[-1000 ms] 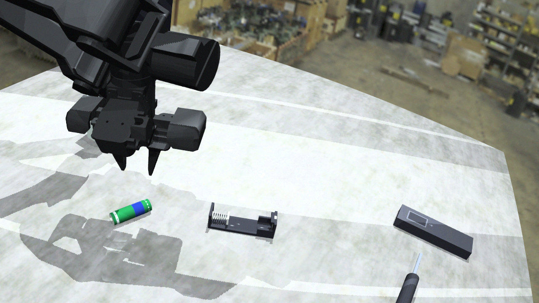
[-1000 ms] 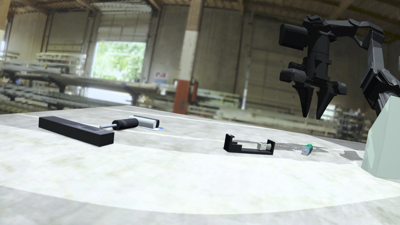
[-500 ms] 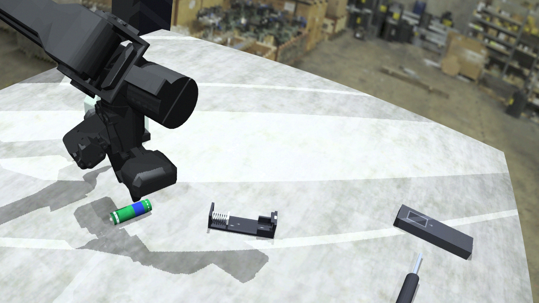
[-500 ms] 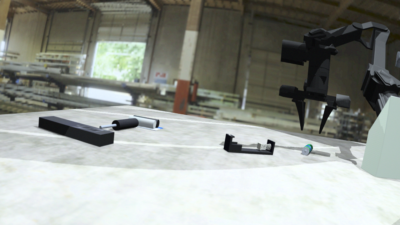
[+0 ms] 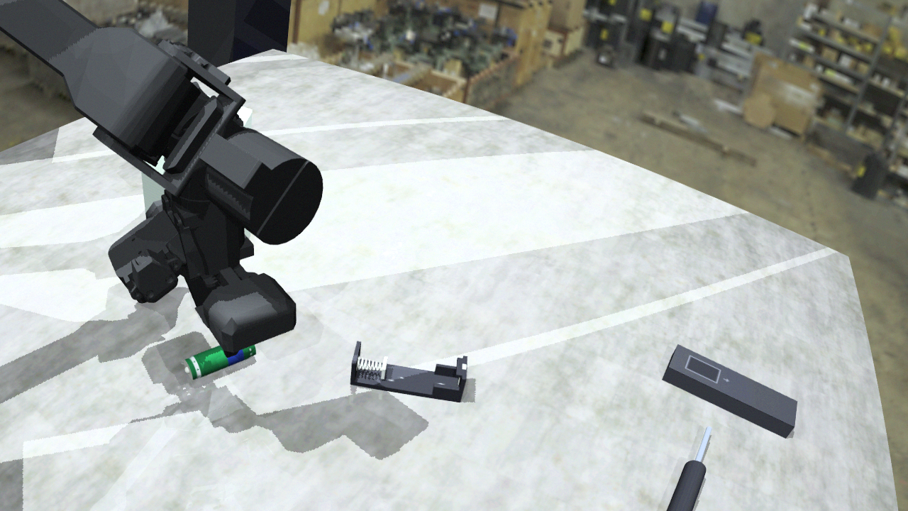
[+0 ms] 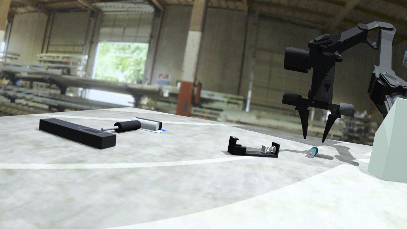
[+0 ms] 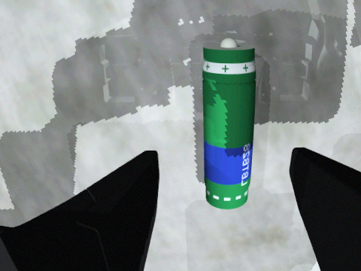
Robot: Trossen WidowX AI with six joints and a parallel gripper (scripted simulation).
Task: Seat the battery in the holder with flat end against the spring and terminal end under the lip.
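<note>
The battery lies 30 mm below my gripper tip. The rest, counted from my gripper tip: black-handled tool: 420 mm ahead, 150 mm to the left, 30 mm below; long black box: 430 mm ahead, 290 mm to the left, 20 mm below.
</note>
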